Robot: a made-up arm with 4 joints. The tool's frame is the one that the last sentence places.
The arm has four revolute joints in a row. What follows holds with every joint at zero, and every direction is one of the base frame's. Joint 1 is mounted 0.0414 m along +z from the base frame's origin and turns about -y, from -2.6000 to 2.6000 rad. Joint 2 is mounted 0.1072 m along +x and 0.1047 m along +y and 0.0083 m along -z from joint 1 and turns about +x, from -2.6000 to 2.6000 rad. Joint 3 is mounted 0.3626 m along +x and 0.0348 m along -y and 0.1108 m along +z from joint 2 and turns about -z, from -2.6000 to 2.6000 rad. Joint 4 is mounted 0.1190 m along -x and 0.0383 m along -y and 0.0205 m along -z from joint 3 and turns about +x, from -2.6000 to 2.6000 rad. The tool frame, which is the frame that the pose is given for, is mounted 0.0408 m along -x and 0.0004 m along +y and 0.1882 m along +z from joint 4; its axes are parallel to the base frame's.
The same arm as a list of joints. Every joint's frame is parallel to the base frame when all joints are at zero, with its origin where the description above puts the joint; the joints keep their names.
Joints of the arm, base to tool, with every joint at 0 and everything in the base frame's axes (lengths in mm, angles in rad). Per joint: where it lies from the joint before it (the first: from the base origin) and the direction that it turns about. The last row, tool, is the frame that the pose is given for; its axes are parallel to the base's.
joint 1: axis 0 -1 0 origin 0 0 41.4
joint 2: axis 1 0 0 origin 107.2 104.7 -8.3
joint 3: axis 0 0 -1 origin 362.6 -34.8 110.8
joint 4: axis 1 0 0 origin -119 -38.3 -20.5
tool: origin -40.8 0.4 188.2
Joint limits (rad, base to tool): -2.6..2.6 -2.6..2.6 -2.6..2.6 -2.6..2.6

